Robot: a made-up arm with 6 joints. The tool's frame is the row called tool.
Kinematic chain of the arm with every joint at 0, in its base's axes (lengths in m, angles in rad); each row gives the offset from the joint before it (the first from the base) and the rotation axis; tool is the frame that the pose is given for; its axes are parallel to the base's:
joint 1: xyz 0 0 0.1 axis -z
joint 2: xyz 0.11 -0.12 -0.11 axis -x
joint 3: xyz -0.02 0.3 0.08 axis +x
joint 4: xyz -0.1 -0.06 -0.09 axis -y
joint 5: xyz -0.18 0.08 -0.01 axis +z
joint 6: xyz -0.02 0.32 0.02 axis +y
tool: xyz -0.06 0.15 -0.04
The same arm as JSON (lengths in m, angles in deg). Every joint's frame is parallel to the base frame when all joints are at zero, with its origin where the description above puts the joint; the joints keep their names.
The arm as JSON. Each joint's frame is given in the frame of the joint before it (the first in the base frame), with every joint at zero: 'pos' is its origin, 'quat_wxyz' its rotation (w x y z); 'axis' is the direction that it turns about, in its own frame. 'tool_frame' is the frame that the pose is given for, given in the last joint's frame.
{"length_unit": "m", "angle_unit": "deg", "joints": [{"joint": "joint 1", "pos": [0.0, 0.0, 0.1], "quat_wxyz": [1.0, 0.0, 0.0, 0.0], "axis": [0.0, 0.0, -1.0]}, {"joint": "joint 2", "pos": [0.11, -0.12, -0.11], "quat_wxyz": [1.0, 0.0, 0.0, 0.0], "axis": [-1.0, 0.0, 0.0]}, {"joint": "joint 3", "pos": [-0.02, 0.3, 0.08], "quat_wxyz": [1.0, 0.0, 0.0, 0.0], "axis": [1.0, 0.0, 0.0]}, {"joint": "joint 4", "pos": [-0.1, -0.06, -0.09], "quat_wxyz": [1.0, 0.0, 0.0, 0.0], "axis": [0.0, -1.0, 0.0]}, {"joint": "joint 5", "pos": [-0.18, 0.08, -0.01], "quat_wxyz": [1.0, 0.0, 0.0, 0.0], "axis": [0.0, 0.0, 1.0]}, {"joint": "joint 6", "pos": [-0.02, 0.32, 0.02], "quat_wxyz": [1.0, 0.0, 0.0, 0.0], "axis": [0.0, 1.0, 0.0]}], "tool_frame": {"pos": [-0.06, 0.15, -0.04], "quat_wxyz": [1.0, 0.0, 0.0, 0.0]}}
